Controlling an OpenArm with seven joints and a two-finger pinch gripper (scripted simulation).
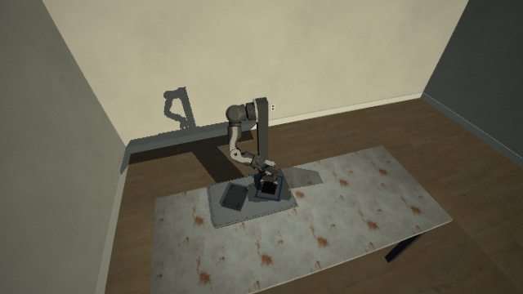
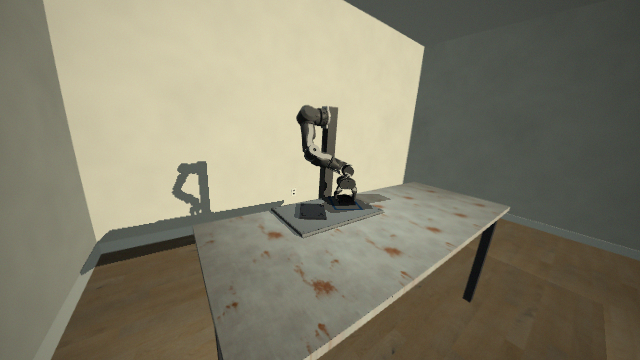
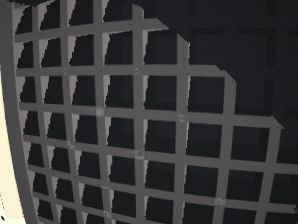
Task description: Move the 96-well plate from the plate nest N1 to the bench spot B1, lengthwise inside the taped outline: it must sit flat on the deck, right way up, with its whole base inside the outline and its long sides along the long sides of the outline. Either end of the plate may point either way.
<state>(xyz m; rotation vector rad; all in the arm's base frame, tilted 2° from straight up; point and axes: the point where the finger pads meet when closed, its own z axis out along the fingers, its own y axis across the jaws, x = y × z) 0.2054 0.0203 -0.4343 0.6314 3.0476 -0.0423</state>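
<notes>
Right now my hand is right at the dark 96-well plate. The rest, counted from my hand: dark plate nest: 22 cm to the right, 3 cm ahead, 2 cm below; small white label: 14 cm to the right, 1 cm below, 1 cm behind.
</notes>
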